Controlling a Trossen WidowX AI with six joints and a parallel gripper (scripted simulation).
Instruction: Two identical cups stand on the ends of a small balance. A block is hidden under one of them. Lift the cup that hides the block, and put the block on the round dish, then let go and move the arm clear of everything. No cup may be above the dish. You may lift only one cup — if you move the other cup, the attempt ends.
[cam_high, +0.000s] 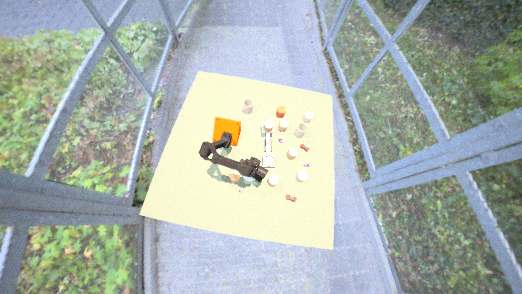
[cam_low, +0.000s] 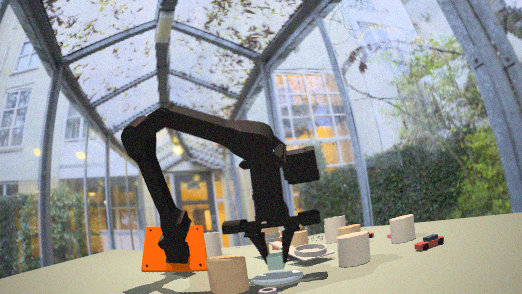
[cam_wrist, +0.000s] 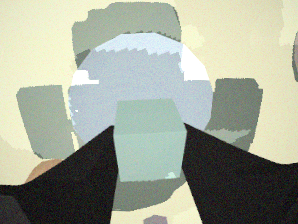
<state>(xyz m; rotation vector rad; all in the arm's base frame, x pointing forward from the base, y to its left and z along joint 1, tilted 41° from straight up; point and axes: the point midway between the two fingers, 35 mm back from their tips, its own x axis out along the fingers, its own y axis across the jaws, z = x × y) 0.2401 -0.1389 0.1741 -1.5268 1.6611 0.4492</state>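
Now: gripper tip 10 mm below the pale green block. Also, from my gripper tip: balance beam: 70 mm ahead, 260 mm to the left; nut: 40 mm behind, 130 mm to the right, 30 mm below; round pale dish: 30 mm below.
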